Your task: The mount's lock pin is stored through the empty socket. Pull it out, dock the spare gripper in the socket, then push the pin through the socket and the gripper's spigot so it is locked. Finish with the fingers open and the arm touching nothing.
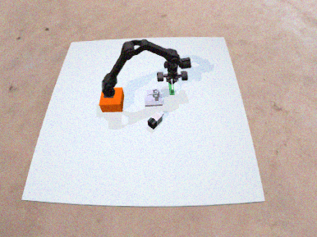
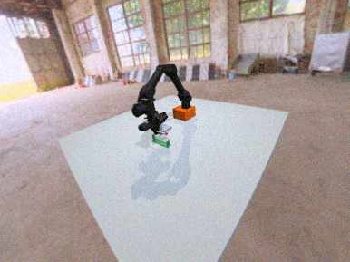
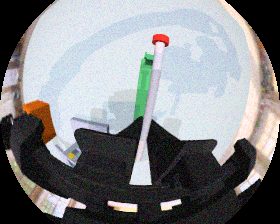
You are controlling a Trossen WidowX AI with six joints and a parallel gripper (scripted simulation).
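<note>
My gripper tip is 2 cm to the right of the green bar and 3 cm above it. The rest, counted from my gripper tip: spare gripper (7 cm behind, 25 cm to the right, 3 cm below); mount (10 cm behind, 10 cm to the right).
</note>
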